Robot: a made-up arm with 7 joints.
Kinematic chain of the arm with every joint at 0, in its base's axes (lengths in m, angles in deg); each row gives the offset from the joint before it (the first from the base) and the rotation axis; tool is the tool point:
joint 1: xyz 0 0 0.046 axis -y
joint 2: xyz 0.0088 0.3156 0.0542 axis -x
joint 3: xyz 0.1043 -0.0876 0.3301 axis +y
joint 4: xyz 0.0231 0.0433 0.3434 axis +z
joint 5: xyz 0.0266 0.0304 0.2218 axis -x
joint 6: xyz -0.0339 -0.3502 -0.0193 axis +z
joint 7: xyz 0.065 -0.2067 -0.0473 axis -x
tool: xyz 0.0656 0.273 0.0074
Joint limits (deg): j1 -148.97..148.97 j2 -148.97..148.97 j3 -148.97..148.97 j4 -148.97..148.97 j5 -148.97..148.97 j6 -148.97..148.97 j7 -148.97..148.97
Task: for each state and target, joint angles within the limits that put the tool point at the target. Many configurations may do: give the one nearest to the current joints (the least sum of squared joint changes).
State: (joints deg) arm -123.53 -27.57 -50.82 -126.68 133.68 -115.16 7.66
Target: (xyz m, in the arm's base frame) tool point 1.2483 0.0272 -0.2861
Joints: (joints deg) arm -129.34 -5.22 -53.27 -122.35 130.84 -117.40 8.47
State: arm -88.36 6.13 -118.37 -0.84 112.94 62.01 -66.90
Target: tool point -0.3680 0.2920 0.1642
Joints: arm -69.08 32.76 -148.97 20.48 110.86 76.22 -40.99
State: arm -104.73 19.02 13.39 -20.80 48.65 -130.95 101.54
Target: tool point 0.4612 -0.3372 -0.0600
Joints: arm -113.56 -29.10 6.04 -1.22 17.47 -138.19 94.49
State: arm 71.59 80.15 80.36 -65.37 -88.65 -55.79 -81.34
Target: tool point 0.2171 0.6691 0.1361
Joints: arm 81.96 107.59 87.34 -76.10 -102.20 -78.52 -92.42
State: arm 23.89 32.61 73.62 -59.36 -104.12 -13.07 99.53
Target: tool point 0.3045 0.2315 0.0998
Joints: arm 26.39 36.79 75.07 -72.22 -103.06 -6.62 99.26
